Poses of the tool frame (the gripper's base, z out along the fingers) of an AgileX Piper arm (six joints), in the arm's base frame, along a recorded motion.
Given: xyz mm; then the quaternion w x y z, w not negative.
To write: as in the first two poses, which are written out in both.
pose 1, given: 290.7 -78.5 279.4 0.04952 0.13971 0.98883 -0.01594
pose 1, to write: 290.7 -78.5 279.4 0.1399 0.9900 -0.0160 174.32
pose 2, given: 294.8 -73.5 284.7 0.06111 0.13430 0.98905 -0.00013
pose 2, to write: 294.8 -73.5 284.7 0.1346 0.9909 -0.0001 172.99
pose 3, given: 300.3 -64.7 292.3 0.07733 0.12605 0.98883 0.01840
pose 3, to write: 300.3 -64.7 292.3 0.1264 0.9918 0.0185 171.13
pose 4, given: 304.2 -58.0 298.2 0.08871 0.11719 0.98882 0.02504
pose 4, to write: 304.2 -58.0 298.2 0.1177 0.9927 0.0251 169.82
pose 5, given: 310.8 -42.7 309.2 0.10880 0.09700 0.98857 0.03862
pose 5, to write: 310.8 -42.7 309.2 0.0976 0.9945 0.0389 167.51
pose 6, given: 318.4 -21.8 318.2 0.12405 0.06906 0.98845 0.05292
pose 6, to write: 318.4 -21.8 318.2 0.0696 0.9961 0.0533 165.75
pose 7, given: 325.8 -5.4 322.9 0.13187 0.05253 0.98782 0.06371
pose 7, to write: 325.8 -5.4 322.9 0.0530 0.9965 0.0643 164.84
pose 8, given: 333.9 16.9 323.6 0.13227 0.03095 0.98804 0.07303
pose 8, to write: 333.9 16.9 323.6 0.0312 0.9968 0.0737 164.80
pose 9, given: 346.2 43.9 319.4 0.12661 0.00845 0.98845 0.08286
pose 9, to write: 346.2 43.9 319.4 0.0085 0.9965 0.0835 165.45
